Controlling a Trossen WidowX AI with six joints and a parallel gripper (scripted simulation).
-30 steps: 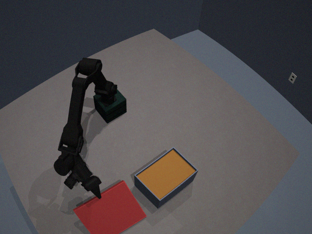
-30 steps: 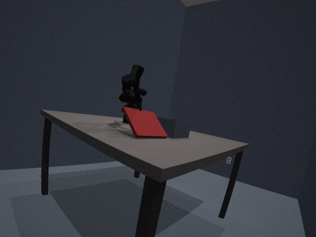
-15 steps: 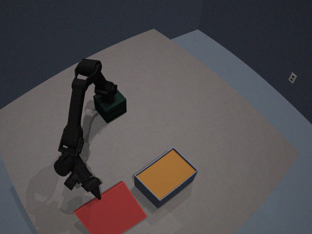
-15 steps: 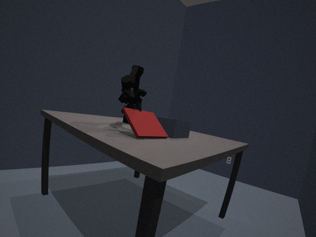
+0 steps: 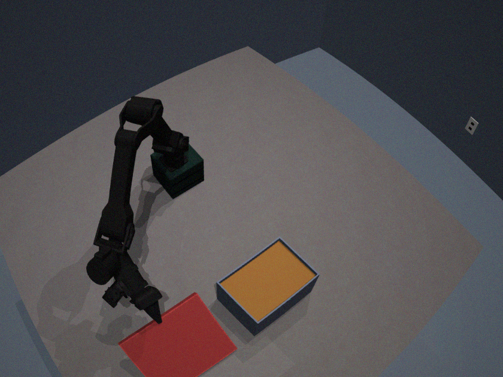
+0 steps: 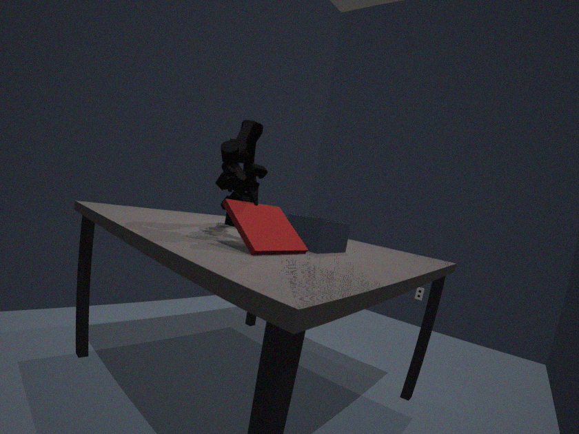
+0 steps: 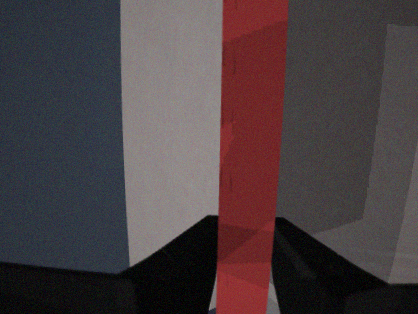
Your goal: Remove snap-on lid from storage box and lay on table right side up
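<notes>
My gripper tip is 70 mm short of the red lid and 50 mm above it. The rest, counted from my gripper tip: storage box (280 mm to the left, 70 mm ahead, 60 mm below).
</notes>
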